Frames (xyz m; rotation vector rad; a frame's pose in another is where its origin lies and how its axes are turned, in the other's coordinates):
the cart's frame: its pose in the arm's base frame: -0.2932 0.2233 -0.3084 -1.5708 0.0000 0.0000
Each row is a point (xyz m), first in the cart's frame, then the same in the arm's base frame.
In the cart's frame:
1: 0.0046 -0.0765 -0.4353
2: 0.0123 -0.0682 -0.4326
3: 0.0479 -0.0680 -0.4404
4: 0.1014 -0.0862 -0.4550
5: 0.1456 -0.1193 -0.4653
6: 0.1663 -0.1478 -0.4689
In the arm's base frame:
1: -0.2886 -0.2120 -0.2319
2: -0.2809 -0.2093 -0.2402
3: -0.2453 -0.2171 -0.2404
4: -0.1918 -0.2317 -0.2222
5: -0.1476 -0.2420 -0.1891
6: -0.1269 -0.2456 -0.1606

